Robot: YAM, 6 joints.
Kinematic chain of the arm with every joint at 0, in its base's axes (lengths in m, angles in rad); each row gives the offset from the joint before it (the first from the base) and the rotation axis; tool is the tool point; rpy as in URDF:
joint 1: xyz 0 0 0.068 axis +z
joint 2: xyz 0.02 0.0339 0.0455 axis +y
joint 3: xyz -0.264 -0.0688 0 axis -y
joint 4: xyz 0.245 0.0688 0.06 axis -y
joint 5: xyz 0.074 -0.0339 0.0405 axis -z
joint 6: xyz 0.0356 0 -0.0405 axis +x
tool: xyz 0 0 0 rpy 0 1.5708 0
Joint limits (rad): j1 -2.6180..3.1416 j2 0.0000..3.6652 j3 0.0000..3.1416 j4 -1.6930..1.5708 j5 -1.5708..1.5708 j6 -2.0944..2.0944
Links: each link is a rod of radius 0.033 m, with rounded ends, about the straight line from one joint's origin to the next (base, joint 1, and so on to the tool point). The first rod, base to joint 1, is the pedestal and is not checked.
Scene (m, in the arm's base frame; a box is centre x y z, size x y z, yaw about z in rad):
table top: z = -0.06
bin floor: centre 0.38 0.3 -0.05 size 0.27 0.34 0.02 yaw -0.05
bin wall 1: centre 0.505 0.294 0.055 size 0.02 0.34 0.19 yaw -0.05
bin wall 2: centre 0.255 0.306 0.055 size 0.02 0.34 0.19 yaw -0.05
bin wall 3: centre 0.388 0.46 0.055 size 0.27 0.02 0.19 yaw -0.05
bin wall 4: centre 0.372 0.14 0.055 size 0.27 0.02 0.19 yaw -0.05
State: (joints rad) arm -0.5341 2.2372 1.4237 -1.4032 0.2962 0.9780
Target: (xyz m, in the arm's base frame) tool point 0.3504 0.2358 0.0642
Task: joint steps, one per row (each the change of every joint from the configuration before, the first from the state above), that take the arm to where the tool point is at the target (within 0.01 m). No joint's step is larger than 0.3 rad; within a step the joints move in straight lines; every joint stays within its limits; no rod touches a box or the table.
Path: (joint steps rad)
1: 0.2860 -0.0480 0.1296 0.0580 -0.0220 0.0000
2: 0.2859 -0.0480 0.1296 0.0581 -0.0220 0.0000
3: 0.2860 -0.0480 0.1296 0.0580 -0.0221 0.0000
4: 0.2860 -0.0479 0.1295 0.0580 -0.0220 0.0000
5: -0.0003 0.2054 -0.0916 0.0168 -0.0032 0.0000
6: -0.0003 0.2054 -0.0916 0.0168 -0.0032 0.0000

